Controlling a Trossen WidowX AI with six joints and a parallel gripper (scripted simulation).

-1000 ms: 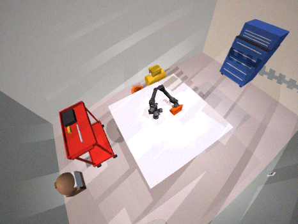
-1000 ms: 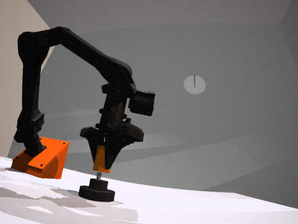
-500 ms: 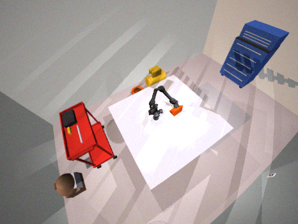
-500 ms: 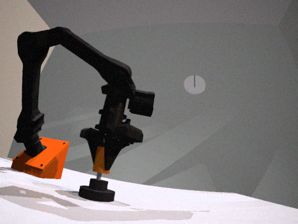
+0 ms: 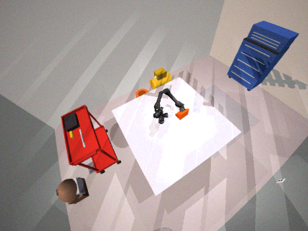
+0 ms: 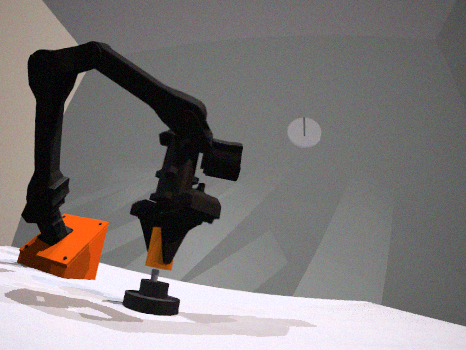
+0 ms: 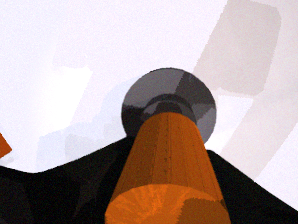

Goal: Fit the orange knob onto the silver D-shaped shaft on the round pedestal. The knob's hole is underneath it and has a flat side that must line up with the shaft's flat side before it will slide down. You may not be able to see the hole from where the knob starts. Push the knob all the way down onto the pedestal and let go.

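My gripper tip is 3 cm below the orange knob. From my gripper tip the other things lie so: round black pedestal (4 cm below).
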